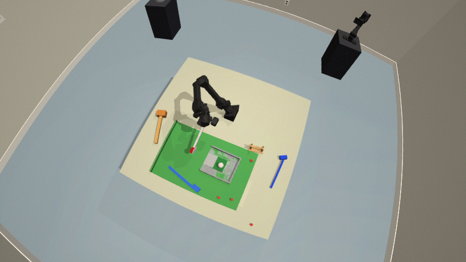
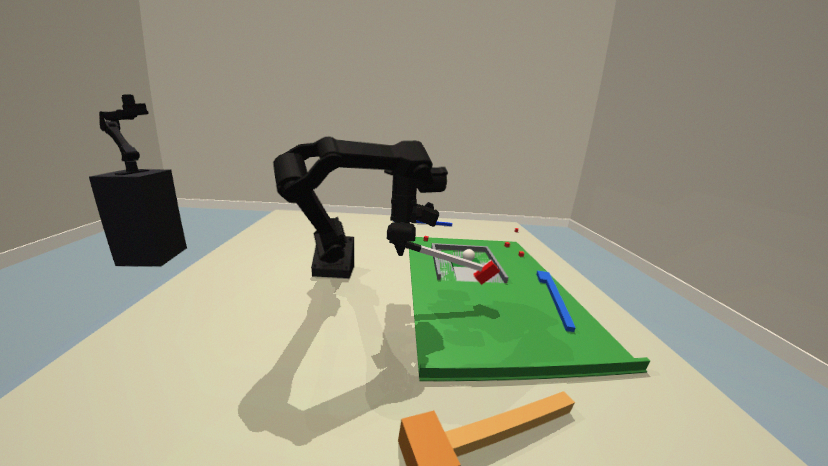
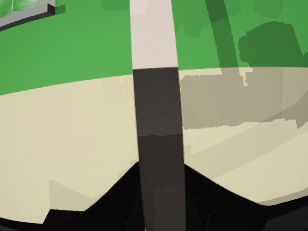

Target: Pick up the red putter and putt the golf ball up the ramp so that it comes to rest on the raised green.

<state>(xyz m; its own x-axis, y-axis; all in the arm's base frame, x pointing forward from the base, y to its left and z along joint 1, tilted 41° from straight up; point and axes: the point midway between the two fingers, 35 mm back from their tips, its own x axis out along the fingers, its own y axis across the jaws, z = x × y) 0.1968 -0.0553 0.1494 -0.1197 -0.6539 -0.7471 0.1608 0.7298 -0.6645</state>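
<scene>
The red putter is 12 cm ahead of my gripper tip and 1 cm to the right of it. Also, from my gripper tip: white golf ball: 27 cm ahead, 19 cm to the left, 9 cm below; then green mat: 29 cm ahead, 6 cm to the left, 12 cm below; then wooden stand: 6 cm ahead, 42 cm to the left, 9 cm below.
</scene>
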